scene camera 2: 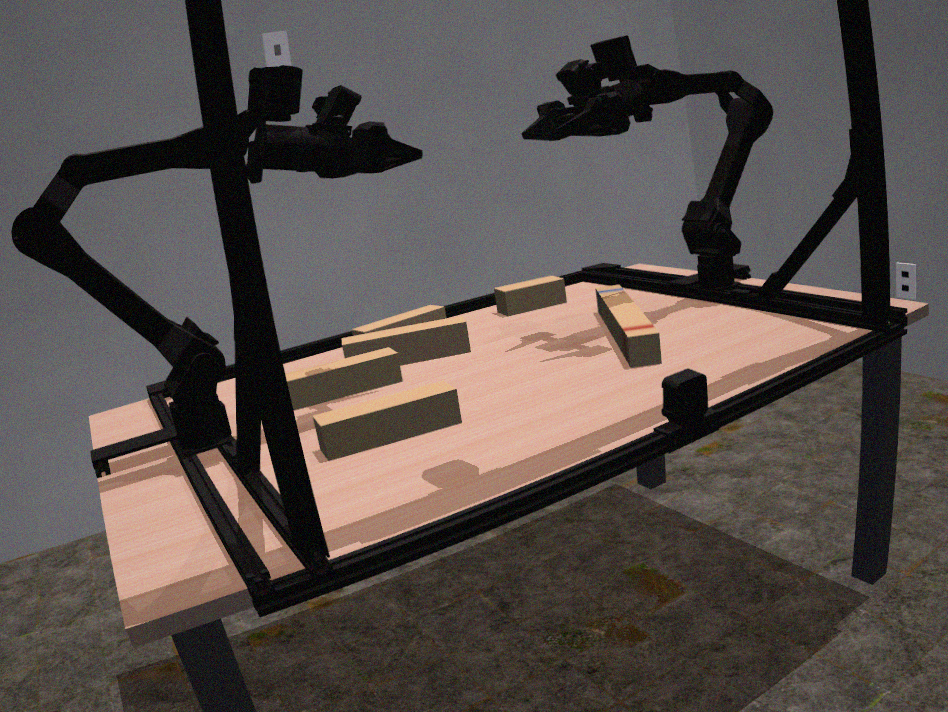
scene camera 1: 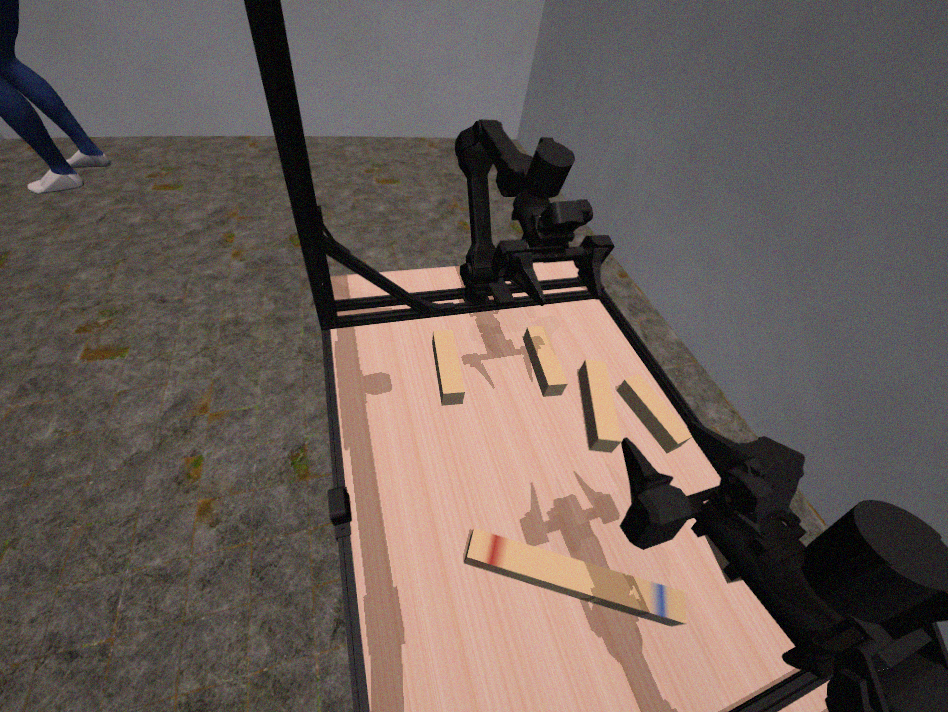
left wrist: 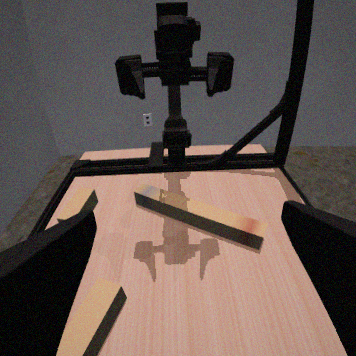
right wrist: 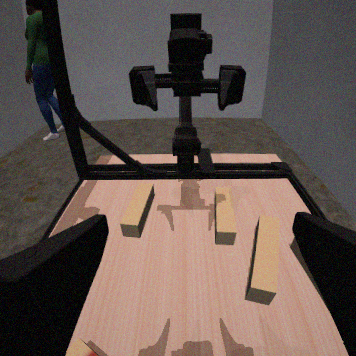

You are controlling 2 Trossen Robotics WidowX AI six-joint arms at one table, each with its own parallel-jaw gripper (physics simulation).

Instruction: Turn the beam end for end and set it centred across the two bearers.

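Frame: origin at the left arm's base, x ahead, y left, z up, level; millimetres.
Seen in the pictures: left gripper, fingertip midpoint: (scene camera 2: pixel 406 156) (scene camera 1: pixel 571 301) (left wrist: pixel 190 215) (right wrist: pixel 188 106); right gripper, fingertip midpoint: (scene camera 2: pixel 540 134) (scene camera 1: pixel 657 431) (left wrist: pixel 176 93) (right wrist: pixel 202 223); left arm's base, link origin: (scene camera 2: pixel 204 443) (scene camera 1: pixel 474 296) (right wrist: pixel 185 168); right arm's base, link origin: (scene camera 2: pixel 717 286) (left wrist: pixel 176 160).
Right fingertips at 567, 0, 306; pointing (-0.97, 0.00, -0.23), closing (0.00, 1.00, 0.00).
Observation:
Pixels of each thing's top centre, then the offset from my right fingertips to it, as dx, dy, dz.
- long wooden beam, top centre: (scene camera 2: pixel 623 307) (scene camera 1: pixel 577 575) (left wrist: pixel 194 206) +88, -37, -282
- second block, top centre: (scene camera 2: pixel 338 363) (scene camera 1: pixel 546 353) (right wrist: pixel 224 206) -335, +95, -282
- third plain block, top centre: (scene camera 2: pixel 402 330) (left wrist: pixel 78 332) (right wrist: pixel 267 247) (scene camera 1: pixel 602 397) -198, +163, -275
A long wooden beam (scene camera 1: pixel 559 570) (scene camera 2: pixel 626 315) (left wrist: pixel 200 211) lies flat and slanted on the table, its red band at the left end and blue band at the right in scene camera 1. A plain block (scene camera 1: pixel 448 364) (scene camera 2: pixel 387 417) (right wrist: pixel 137 210) and a second block (scene camera 1: pixel 545 361) (scene camera 2: pixel 344 377) (right wrist: pixel 225 212) lie apart, roughly side by side; which blocks are the two bearers I cannot tell for certain. My left gripper (scene camera 1: pixel 570 297) (scene camera 2: pixel 419 154) (right wrist: pixel 188 106) is open and empty, high above the table. My right gripper (scene camera 1: pixel 660 430) (scene camera 2: pixel 524 135) (left wrist: pixel 176 93) is open and empty, also high up.
A third plain block (scene camera 1: pixel 599 406) (scene camera 2: pixel 406 338) (right wrist: pixel 265 260) and a slanted block (scene camera 1: pixel 652 413) (left wrist: pixel 95 315) lie farther right in scene camera 1. Another block (scene camera 2: pixel 530 295) (left wrist: pixel 77 206) lies near the table's far edge in scene camera 2. A dark frame (scene camera 1: pixel 285 153) (scene camera 2: pixel 873 229) borders the table.

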